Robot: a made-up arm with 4 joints.
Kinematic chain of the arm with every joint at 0, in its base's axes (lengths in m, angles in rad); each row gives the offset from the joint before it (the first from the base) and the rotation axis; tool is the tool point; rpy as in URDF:
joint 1: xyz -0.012 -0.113 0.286 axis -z
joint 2: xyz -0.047 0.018 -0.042 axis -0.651 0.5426 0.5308
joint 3: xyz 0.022 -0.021 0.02 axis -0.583 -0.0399 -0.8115
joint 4: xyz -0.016 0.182 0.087 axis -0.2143 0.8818 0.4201
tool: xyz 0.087 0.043 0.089 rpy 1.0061 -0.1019 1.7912
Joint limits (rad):
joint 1: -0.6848..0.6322
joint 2: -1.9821..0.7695
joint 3: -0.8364..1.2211
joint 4: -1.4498..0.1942
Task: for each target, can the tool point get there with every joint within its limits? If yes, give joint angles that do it. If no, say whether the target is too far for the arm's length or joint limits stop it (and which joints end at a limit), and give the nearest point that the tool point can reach.
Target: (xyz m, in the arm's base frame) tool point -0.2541 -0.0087 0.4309
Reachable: yes | joints 0.3973 -1.4472 -0.2334 -1.1641
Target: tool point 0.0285 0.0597 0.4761
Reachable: yes | joints 0.1127 -0.2399 0.3659 -0.8449
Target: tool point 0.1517 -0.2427 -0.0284
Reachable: no: joint limits stop it (at a limit: joint 1, joint 2, joint 3, joint 4) | nearest point 0.2404 -0.0571 0.1081 | short by 0.247 m
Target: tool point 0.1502 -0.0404 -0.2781
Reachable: no: too far | nearest point 0.2240 -0.0074 0.1081 | short by 0.395 m
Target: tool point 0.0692 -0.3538 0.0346
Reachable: no: joint limits stop it (at a limit: joint 2, joint 3, joint 4) | nearest point 0.0778 -0.3794 0.3375 | short by 0.304 m
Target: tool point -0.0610 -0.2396 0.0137
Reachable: no: joint limits stop it (at a limit: joint 1, joint 2, joint 3, joint 4) | nearest point -0.3114 -0.2700 0.2056 | short by 0.317 m
